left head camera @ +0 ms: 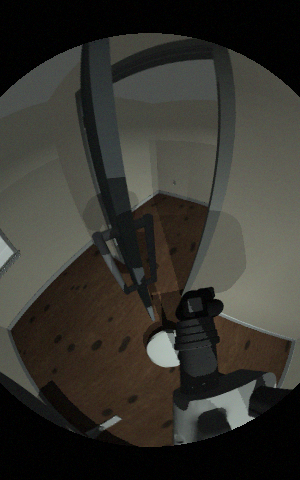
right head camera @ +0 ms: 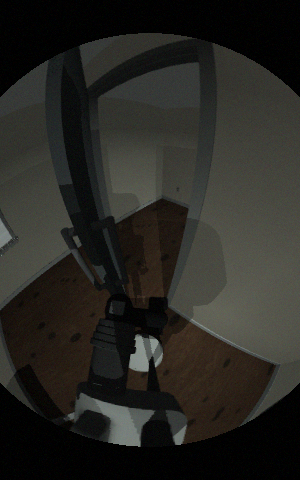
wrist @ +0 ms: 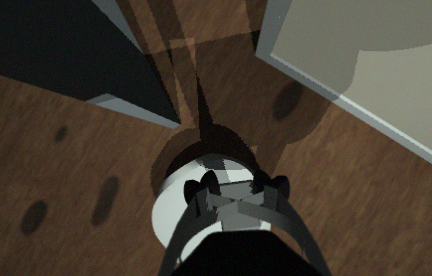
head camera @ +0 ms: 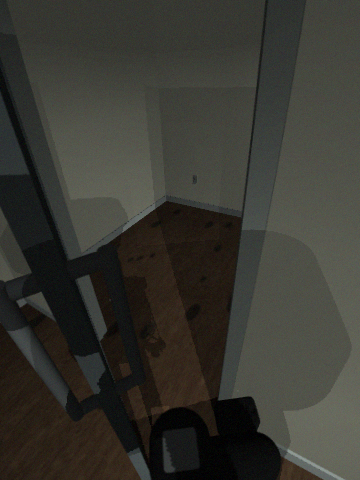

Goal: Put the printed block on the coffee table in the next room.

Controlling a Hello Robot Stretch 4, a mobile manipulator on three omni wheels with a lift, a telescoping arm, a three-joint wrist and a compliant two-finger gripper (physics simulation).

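Where they show: gripper, fingertip midpoint: point(wrist: 235, 185); robot's base at its link origin: point(left head camera: 167, 347) point(right head camera: 142, 351).
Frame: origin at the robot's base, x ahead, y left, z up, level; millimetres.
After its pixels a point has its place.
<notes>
My gripper point(wrist: 235, 185) {x 194, y -86, z 836 mm} points down in the wrist view, its dark fingertips standing apart on both sides of a plain grey block point(wrist: 239, 192) {x 192, y -89, z 865 mm}. It appears shut on this block, the printed block, though the dim light and crossing finger strips hide part of it. The block hangs above the white round base point(wrist: 167, 215) {x 14, y 148, z 187 mm} point(left head camera: 162, 350) {x -20, y 53, z 186 mm} point(right head camera: 145, 354) {x -15, y -43, z 187 mm}. In the head views the dark wrist hides the fingers and block. The coffee table does not show in these views.
An open door leaf point(head camera: 65, 300) {x 329, y 136, z 1283 mm} point(left head camera: 112, 155) {x 328, y 138, z 1497 mm} point(wrist: 75, 55) {x 384, y 146, z 701 mm} with bar handles stands at the left of the doorway. The right door post point(head camera: 255, 200) {x 590, y -219, z 1280 mm} point(left head camera: 222, 130) {x 598, y -209, z 1571 mm} point(right head camera: 204, 130) {x 590, y -219, z 1584 mm} meets a wall point(head camera: 320, 250) {x 506, y -359, z 1182 mm}. Beyond lie brown spotted floor and a room corner.
</notes>
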